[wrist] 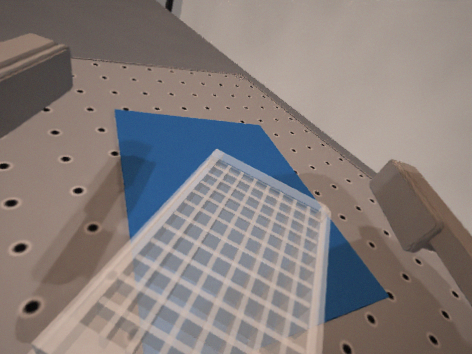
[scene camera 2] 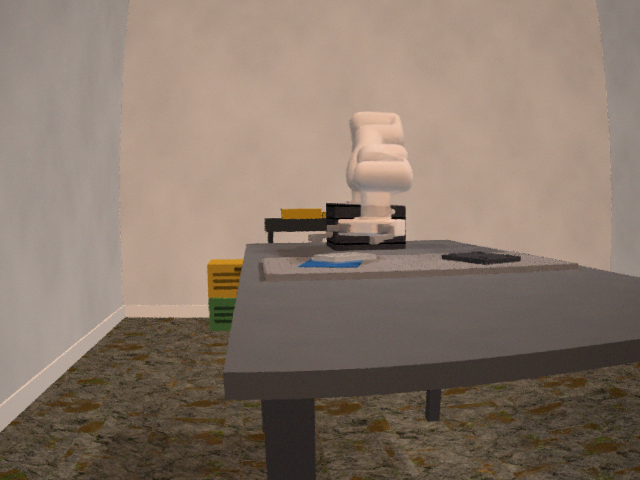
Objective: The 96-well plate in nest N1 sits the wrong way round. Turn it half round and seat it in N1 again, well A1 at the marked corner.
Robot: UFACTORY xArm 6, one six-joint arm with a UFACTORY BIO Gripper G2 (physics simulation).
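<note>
The clear 96-well plate lies over a blue rectangle on the perforated board. In the wrist view it is turned askew to the blue rectangle, and its near end runs out of view. My gripper is wide open and empty above the plate, one finger on either side and apart from it. A flat black piece lies at the right of the board; I cannot tell whether it is nest N1. Well A1 and a marked corner cannot be made out.
The board lies on the grey table. Black stacked blocks stand behind the gripper. A dark side table with a yellow box stands behind on the left. Yellow and green crates stand beside the table.
</note>
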